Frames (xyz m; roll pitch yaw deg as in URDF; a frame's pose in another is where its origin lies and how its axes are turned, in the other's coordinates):
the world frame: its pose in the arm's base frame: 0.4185 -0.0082 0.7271 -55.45 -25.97 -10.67
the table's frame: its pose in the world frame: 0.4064 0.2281 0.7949 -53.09 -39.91 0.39
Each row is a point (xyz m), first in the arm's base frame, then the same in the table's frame.
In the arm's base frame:
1: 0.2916 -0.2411 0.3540
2: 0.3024 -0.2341 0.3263
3: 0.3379 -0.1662 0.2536
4: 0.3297 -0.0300 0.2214
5: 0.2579 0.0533 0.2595
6: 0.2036 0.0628 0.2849
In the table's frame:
1: -1.2464 0.3168 -0.3881
2: -1.2549 0.3380 -0.3678
3: -1.2520 0.3836 -0.2725
4: -1.2206 0.3518 -0.1396
5: -1.2048 0.2490 -0.0874
6: -1.2178 0.1899 -0.0915

